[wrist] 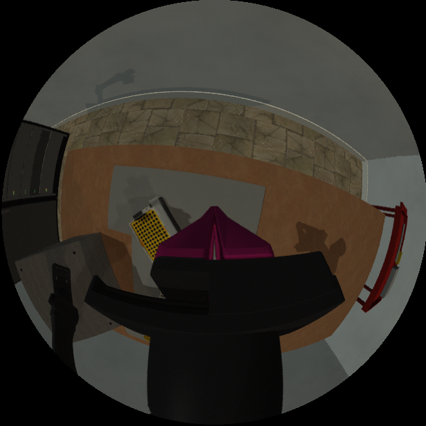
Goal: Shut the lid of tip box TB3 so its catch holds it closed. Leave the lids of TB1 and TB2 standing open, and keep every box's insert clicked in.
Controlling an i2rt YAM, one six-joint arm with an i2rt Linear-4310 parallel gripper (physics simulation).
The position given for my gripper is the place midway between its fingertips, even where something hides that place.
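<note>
There's a yellow insert (150, 231) that I can see, and a grey mat (188, 195) as well, and then there's my own gripper (214, 212).
</note>
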